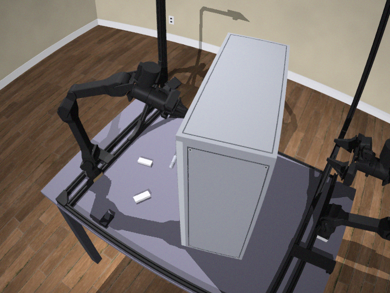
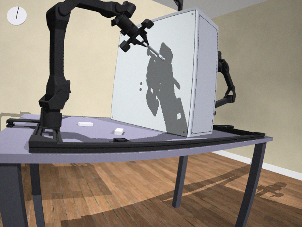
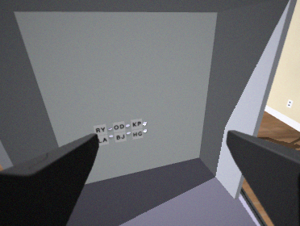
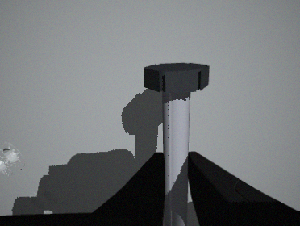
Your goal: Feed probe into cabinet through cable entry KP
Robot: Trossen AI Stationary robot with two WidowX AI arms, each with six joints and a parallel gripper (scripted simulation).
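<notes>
My right gripper is now 50 mm short of the probe, 50 mm above it and 20 mm to the right of it. The rest, counted from my right hand: black block: 400 mm below, 240 mm to the right, 240 mm ahead.
</notes>
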